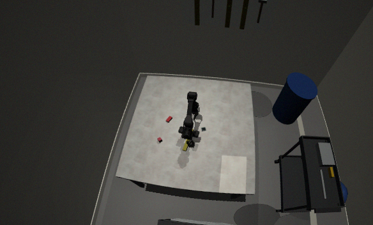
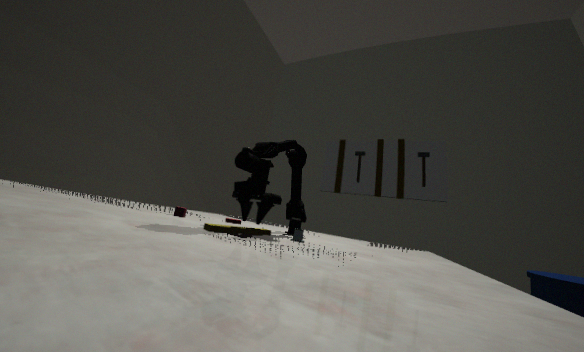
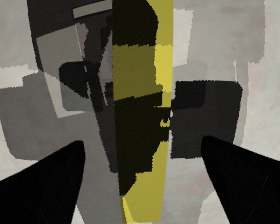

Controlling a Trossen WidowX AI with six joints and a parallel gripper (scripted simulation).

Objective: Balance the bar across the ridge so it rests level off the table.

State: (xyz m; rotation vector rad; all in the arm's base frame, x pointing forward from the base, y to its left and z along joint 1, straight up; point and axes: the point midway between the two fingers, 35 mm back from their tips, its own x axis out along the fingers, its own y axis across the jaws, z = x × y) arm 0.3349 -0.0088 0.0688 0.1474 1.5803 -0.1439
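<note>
My gripper tip is 3 cm short of the yellow bar, 3 cm above it and 1 cm to the left of it.
</note>
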